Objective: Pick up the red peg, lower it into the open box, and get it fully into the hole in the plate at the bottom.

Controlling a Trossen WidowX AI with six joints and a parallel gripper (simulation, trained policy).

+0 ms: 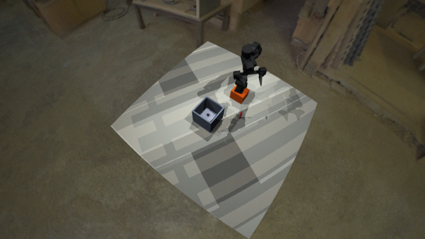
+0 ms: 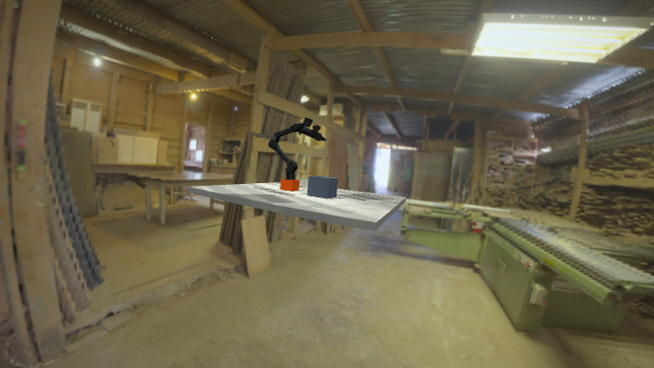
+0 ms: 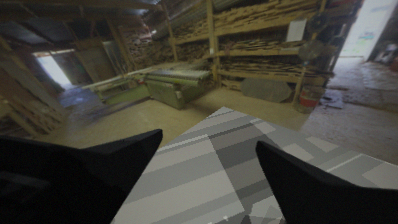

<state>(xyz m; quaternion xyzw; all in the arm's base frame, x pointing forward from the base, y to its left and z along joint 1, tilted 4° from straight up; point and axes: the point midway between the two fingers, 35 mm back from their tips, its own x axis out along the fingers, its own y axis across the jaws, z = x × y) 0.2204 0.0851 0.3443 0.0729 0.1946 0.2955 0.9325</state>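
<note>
Right now the red peg is 4 cm behind my gripper tip, 2 cm to the right of it and 39 cm below it.
</note>
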